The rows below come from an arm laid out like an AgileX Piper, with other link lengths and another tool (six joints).
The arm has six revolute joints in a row. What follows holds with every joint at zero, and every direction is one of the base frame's.
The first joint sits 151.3 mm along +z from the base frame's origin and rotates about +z.
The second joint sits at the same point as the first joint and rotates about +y.
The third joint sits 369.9 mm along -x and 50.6 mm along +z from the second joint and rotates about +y.
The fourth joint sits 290 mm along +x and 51.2 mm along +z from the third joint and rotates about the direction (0.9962, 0, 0.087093).
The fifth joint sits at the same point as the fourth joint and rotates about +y.
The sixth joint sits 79.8 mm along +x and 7 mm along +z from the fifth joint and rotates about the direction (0.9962, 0, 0.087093).
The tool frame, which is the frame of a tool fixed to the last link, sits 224.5 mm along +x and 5 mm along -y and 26.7 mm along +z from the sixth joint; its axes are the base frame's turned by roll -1.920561, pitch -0.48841 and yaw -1.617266 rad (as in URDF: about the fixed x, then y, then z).
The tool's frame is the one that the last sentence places.
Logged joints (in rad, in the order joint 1, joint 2, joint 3, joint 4, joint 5, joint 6), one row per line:
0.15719, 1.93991, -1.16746, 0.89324, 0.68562, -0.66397
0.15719, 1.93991, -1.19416, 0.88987, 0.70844, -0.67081
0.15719, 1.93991, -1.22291, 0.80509, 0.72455, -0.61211
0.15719, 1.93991, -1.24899, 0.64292, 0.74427, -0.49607
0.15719, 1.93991, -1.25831, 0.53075, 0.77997, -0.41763
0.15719, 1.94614, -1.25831, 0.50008, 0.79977, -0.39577
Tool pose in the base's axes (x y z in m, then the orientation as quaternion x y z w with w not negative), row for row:
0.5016, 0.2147, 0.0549, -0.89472, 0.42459, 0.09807, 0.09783
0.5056, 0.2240, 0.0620, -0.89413, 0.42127, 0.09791, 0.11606
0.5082, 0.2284, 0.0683, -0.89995, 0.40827, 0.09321, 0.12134
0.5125, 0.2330, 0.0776, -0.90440, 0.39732, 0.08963, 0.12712
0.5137, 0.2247, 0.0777, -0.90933, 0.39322, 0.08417, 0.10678
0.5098, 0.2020, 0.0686, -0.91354, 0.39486, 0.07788, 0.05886
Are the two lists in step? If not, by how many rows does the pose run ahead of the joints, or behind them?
The pose runs 2 rows behind the joints: the pose in row i belongs to the joints in row i - 2.
